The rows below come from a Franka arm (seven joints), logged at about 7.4 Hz.
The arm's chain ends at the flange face. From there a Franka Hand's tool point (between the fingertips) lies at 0.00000 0.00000 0.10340 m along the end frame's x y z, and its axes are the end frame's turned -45 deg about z.
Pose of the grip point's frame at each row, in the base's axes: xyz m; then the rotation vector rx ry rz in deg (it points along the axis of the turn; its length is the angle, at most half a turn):
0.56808 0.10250 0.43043 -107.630 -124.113 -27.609
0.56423 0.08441 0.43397 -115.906 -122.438 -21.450
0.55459 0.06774 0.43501 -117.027 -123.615 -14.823
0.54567 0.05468 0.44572 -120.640 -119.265 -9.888
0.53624 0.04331 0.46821 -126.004 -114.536 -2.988
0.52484 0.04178 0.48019 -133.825 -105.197 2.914
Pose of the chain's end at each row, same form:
0.56411 0.06181 0.52541 -142.536 -71.278 -17.471
0.55956 0.05345 0.53252 -150.291 -67.134 -13.768
0.55425 0.04360 0.53555 -152.982 -68.330 -8.339
0.54988 0.03346 0.54683 -155.680 -63.442 -3.375
0.54528 0.02801 0.57007 -160.219 -57.589 2.765
0.53843 0.03018 0.58204 -165.164 -46.333 8.315

